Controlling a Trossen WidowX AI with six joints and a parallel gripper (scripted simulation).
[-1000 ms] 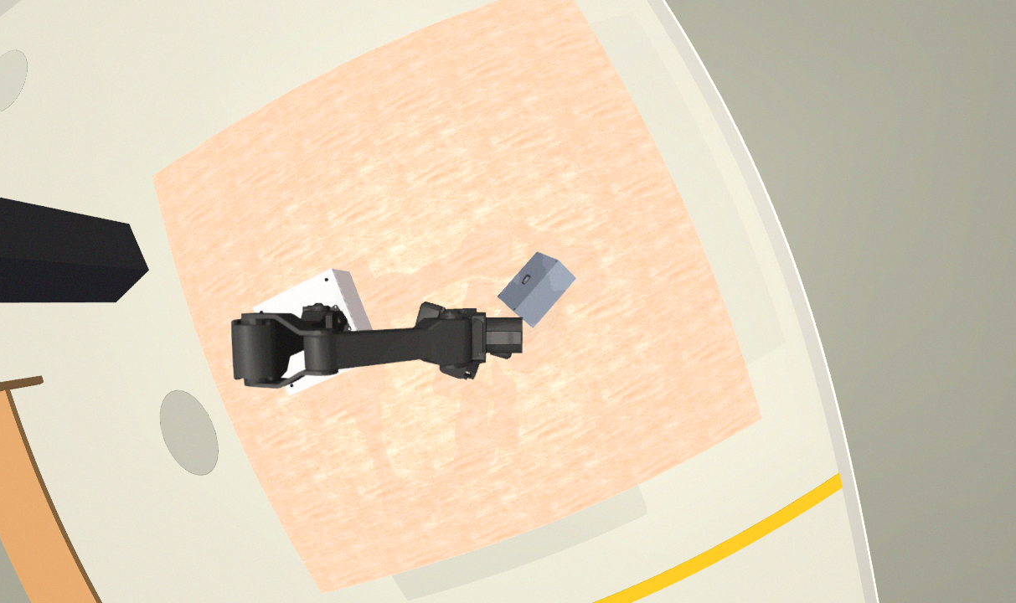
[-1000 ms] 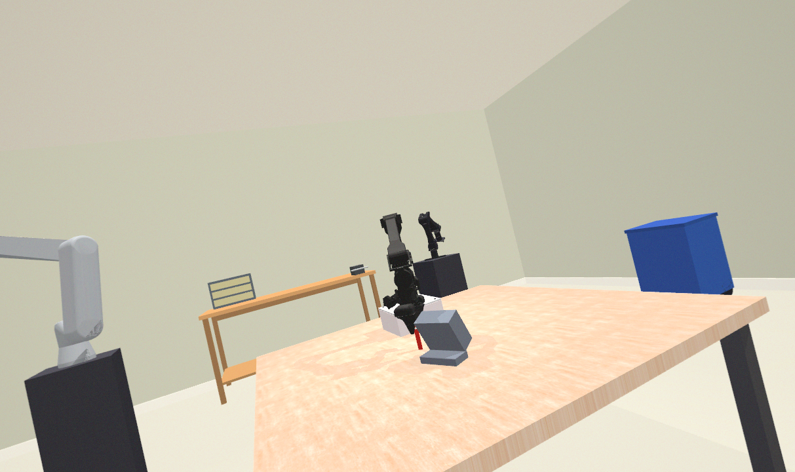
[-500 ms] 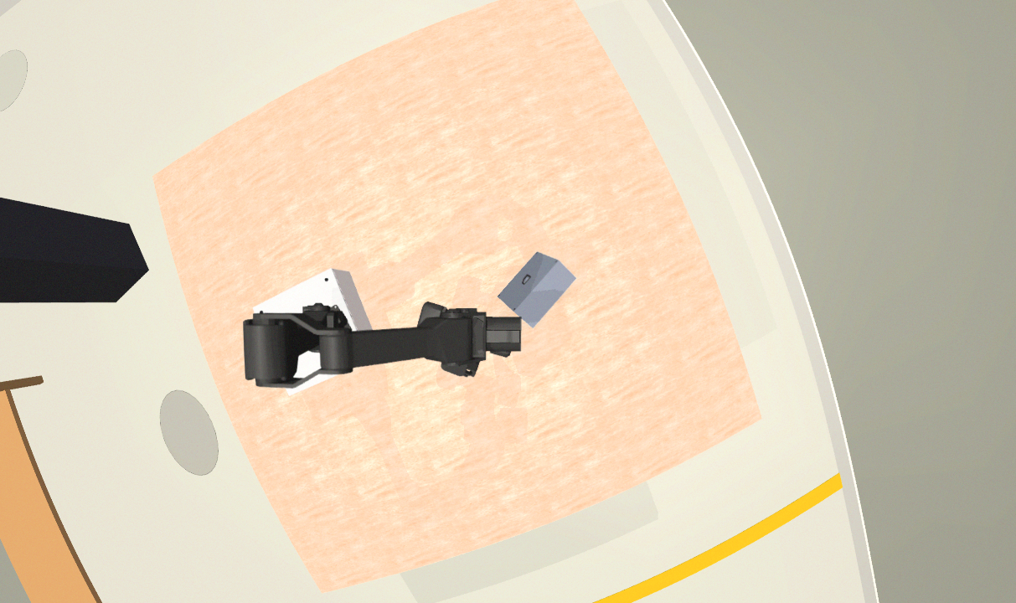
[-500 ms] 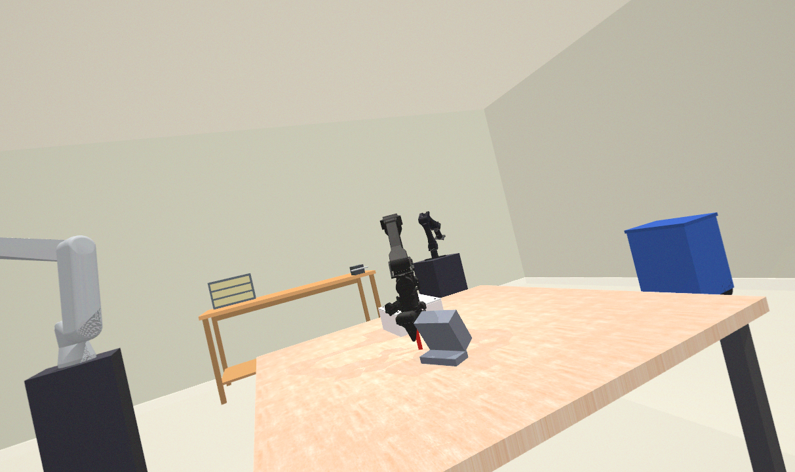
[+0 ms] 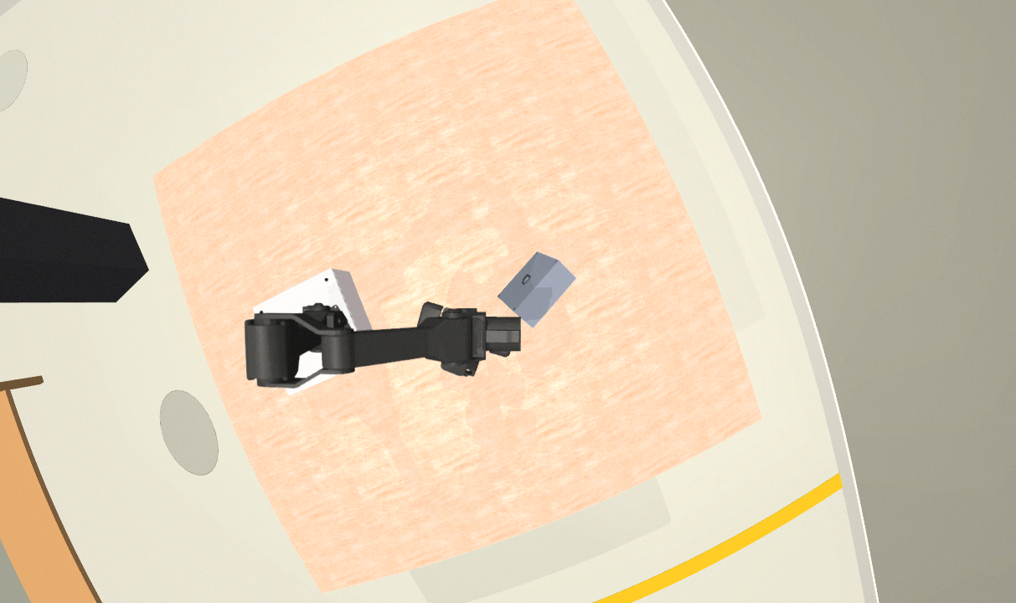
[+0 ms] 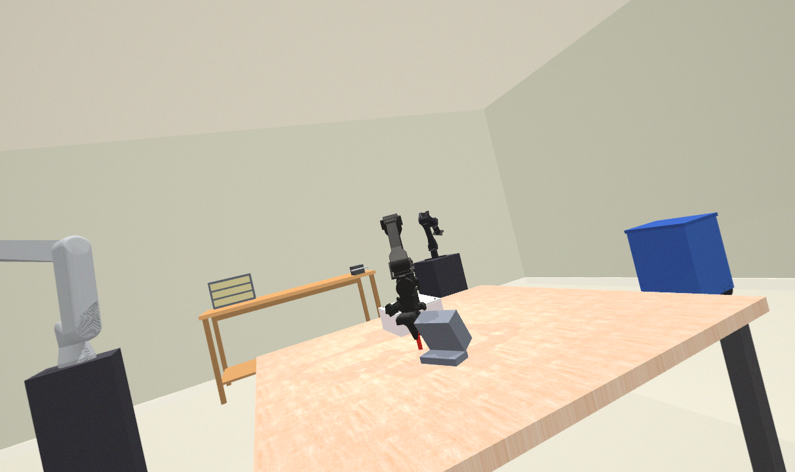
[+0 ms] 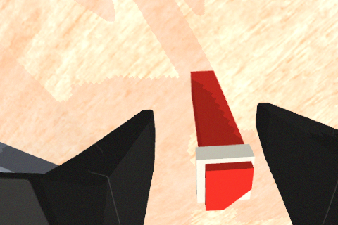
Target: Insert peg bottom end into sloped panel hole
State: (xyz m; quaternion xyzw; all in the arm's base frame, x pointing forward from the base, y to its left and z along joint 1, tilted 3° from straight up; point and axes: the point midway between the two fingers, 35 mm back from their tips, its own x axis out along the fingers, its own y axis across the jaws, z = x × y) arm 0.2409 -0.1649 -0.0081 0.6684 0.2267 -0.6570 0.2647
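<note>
Now: gripper tip 16 cm short of the grey sloped panel, 4 cm below it and 1 cm to the left of it. From my gripper tip the other things lie so: red peg: 2 cm above.
</note>
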